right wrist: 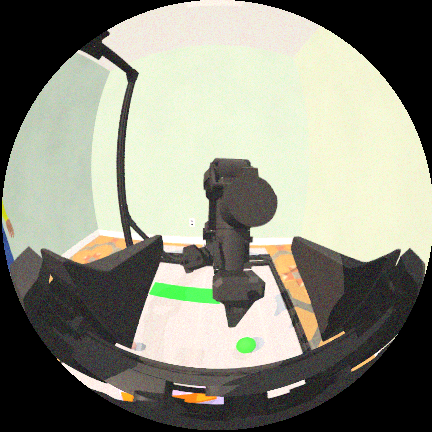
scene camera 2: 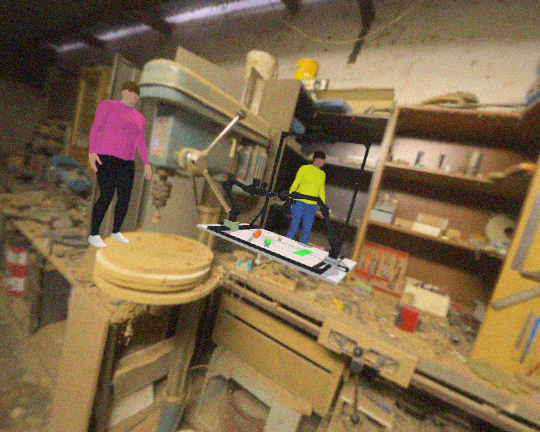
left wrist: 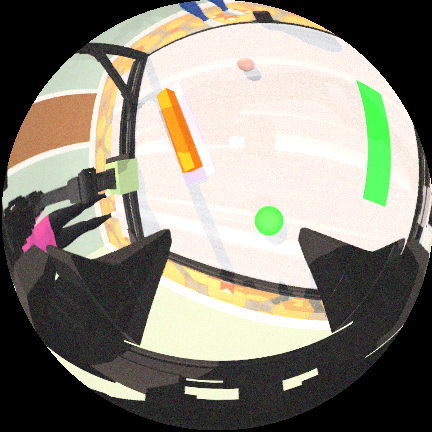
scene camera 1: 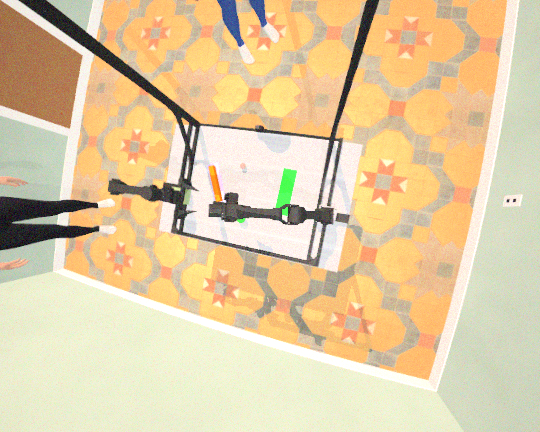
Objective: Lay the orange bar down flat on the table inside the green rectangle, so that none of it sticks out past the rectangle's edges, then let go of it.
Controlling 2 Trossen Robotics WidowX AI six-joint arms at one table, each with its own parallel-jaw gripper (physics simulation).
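Pixels of known places: left gripper, between the fingertips: (right wrist: 228, 313) (scene camera 2: 276, 220) (left wrist: 237, 235); right gripper, between the fingertips: (right wrist: 229, 243) (scene camera 2: 274, 194) (scene camera 1: 197, 201); left arm's base, origin of its link: (scene camera 2: 333, 257) (scene camera 1: 326, 215); right arm's base, origin of its link: (scene camera 2: 232, 220) (left wrist: 110, 178).
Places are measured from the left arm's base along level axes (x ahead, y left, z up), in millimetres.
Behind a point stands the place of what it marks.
Observation:
The orange bar (scene camera 1: 215, 183) {x 705, y -42, z -30 mm} (scene camera 2: 257, 234) {x 667, y 38, z -32 mm} (left wrist: 180, 131) {x 686, y -20, z -31 mm} (right wrist: 192, 397) {x 682, y 17, z -30 mm} lies on the white table, on a pale lavender strip (left wrist: 195, 178) {x 665, y 85, z -62 mm}. The green rectangle (scene camera 1: 286, 187) {x 263, y -110, z -62 mm} (scene camera 2: 303, 252) {x 259, y -71, z -62 mm} (left wrist: 378, 145) {x 266, y -64, z -62 mm} (right wrist: 182, 293) {x 267, y -86, z -62 mm} lies flat, apart from the bar and to its right in scene camera 1; the left arm hides its lower end there. My left gripper (left wrist: 237, 235) {x 500, y 78, z 145 mm} is open and empty above the table; the bar shows beyond its fingers, up and to the left in its wrist view. My right gripper (scene camera 1: 196, 201) {x 585, y 66, z 339 mm} is open and empty, left of the bar in scene camera 1.
A green ball (left wrist: 269, 220) {x 490, y 126, z -11 mm} (right wrist: 245, 345) {x 505, y 132, z -12 mm} (scene camera 2: 267, 242) {x 481, y 159, z -33 mm} and a small pink ball (left wrist: 245, 64) {x 552, y -173, z -33 mm} (scene camera 1: 243, 166) {x 547, y -180, z -33 mm} are at the table. A black frame (scene camera 1: 250, 250) {x 392, y 316, z -44 mm} runs around the table, with tall posts. The left arm (scene camera 1: 255, 212) {x 298, y 51, z 399 mm} stretches over the table towards the right gripper.

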